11 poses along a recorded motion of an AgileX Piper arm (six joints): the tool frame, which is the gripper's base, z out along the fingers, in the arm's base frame.
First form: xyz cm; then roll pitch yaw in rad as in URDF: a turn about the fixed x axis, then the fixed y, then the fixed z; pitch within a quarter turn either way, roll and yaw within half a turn.
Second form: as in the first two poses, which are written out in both.
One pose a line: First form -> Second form
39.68, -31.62, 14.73, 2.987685, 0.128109, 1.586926 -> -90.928, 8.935, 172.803, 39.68, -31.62, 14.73
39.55, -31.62, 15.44, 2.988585, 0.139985, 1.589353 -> -91.066, 8.914, 172.143, 39.55, -31.62, 15.44
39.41, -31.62, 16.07, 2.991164, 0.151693, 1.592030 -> -91.217, 8.801, 171.493, 39.41, -31.62, 16.07
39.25, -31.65, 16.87, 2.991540, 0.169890, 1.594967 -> -91.381, 8.829, 170.475, 39.25, -31.65, 16.87
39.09, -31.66, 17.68, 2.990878, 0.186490, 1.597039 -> -91.496, 8.911, 169.543, 39.09, -31.66, 17.68
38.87, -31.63, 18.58, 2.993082, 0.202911, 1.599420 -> -91.626, 8.836, 168.619, 38.87, -31.63, 18.58
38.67, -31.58, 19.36, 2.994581, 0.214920, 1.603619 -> -91.859, 8.820, 167.965, 38.67, -31.58, 19.36
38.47, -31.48, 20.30, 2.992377, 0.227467, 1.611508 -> -92.301, 9.069, 167.320, 38.47, -31.48, 20.30
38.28, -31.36, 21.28, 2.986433, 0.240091, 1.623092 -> -92.952, 9.591, 166.718, 38.28, -31.36, 21.28
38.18, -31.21, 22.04, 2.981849, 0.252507, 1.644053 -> -94.129, 10.177, 166.226, 38.18, -31.21, 22.04
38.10, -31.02, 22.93, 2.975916, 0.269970, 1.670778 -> -95.624, 10.973, 165.532, 38.10, -31.02, 22.93
